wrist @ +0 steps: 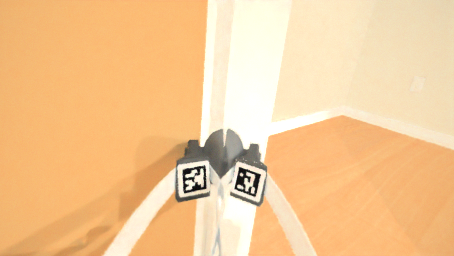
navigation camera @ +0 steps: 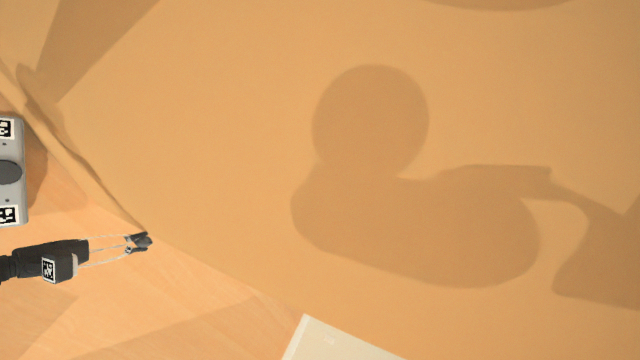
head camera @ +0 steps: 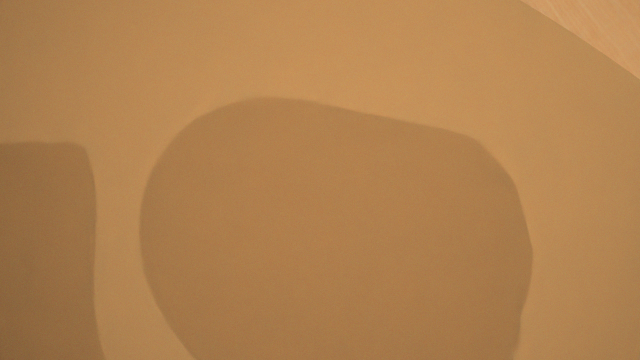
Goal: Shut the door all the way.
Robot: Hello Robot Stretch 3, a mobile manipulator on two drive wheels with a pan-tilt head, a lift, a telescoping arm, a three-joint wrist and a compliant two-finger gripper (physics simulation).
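Where they show: gripper, between the fingertips: [navigation camera: 151,240]; robot's base, origin of its link: [navigation camera: 1,170].
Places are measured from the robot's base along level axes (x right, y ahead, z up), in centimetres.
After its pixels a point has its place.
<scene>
A broad flat tan panel [head camera: 320,50] @(x 4.2, y 17.4, z 122.7 cm) [navigation camera: 225,125] @(x -7.6, y 10.5, z 111.9 cm) [wrist: 100,75], which looks like the door, fills most of the head and navigation views and the left of the wrist view. Its handle and hinges do not show. A white upright strip [wrist: 252,65] stands beside the panel's right edge in the wrist view. My gripper [navigation camera: 141,241] @(x 17.1, y 24.5, z 58.0 cm) [wrist: 223,147] @(x 17.1, y 24.5, z 58.0 cm) is shut and empty, its fingertips together. They overlap the white strip in the wrist view and lie at the panel's lower edge in the navigation view. Whether they touch it, I cannot tell.
My base [navigation camera: 11,190] @(x 5.6, y 1.8, z 16.0 cm) shows at the left edge, close to the panel. Wood floor [head camera: 610,30] @(x 46.0, y 50.5, z 0.0 cm) [navigation camera: 200,310] @(x 91.0, y 68.9, z 0.0 cm) [wrist: 325,200] lies beyond the panel's edge. A pale wall [navigation camera: 350,347] @(x 178.5, y 184.3, z 63.3 cm) [wrist: 320,60] with a white baseboard [wrist: 305,121] and a small outlet [navigation camera: 328,339] @(x 179.6, y 182.1, z 38.9 cm) [wrist: 418,84] stands beyond.
</scene>
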